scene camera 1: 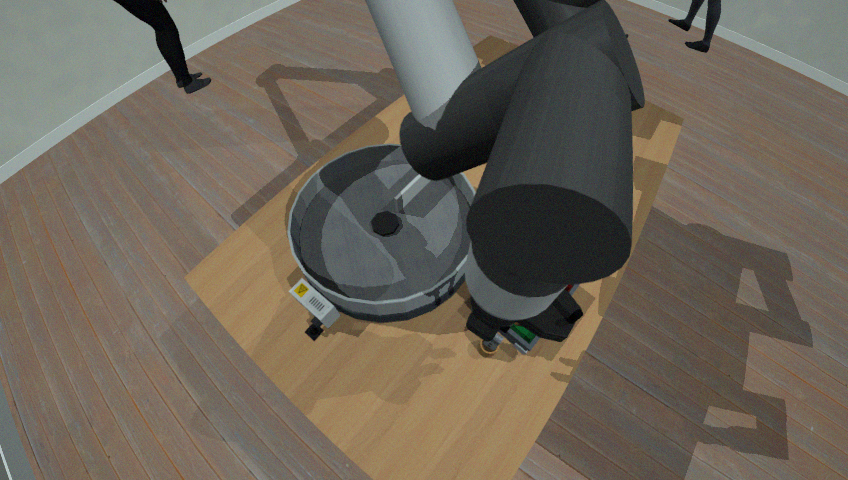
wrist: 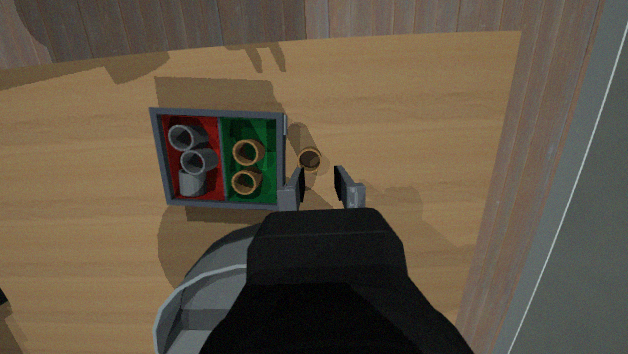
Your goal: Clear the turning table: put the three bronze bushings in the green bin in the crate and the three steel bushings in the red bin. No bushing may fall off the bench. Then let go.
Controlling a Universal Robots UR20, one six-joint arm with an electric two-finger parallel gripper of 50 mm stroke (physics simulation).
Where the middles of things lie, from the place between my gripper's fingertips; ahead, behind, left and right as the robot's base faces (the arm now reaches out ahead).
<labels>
Now: hand 15 cm past the crate (scene camera 1: 523,340), 1 cm to the left of it and 11 cm above it. Also, from my hand: turning table (scene camera 1: 376,241) (5 cm behind, 35 cm to the right, 8 cm below).
</labels>
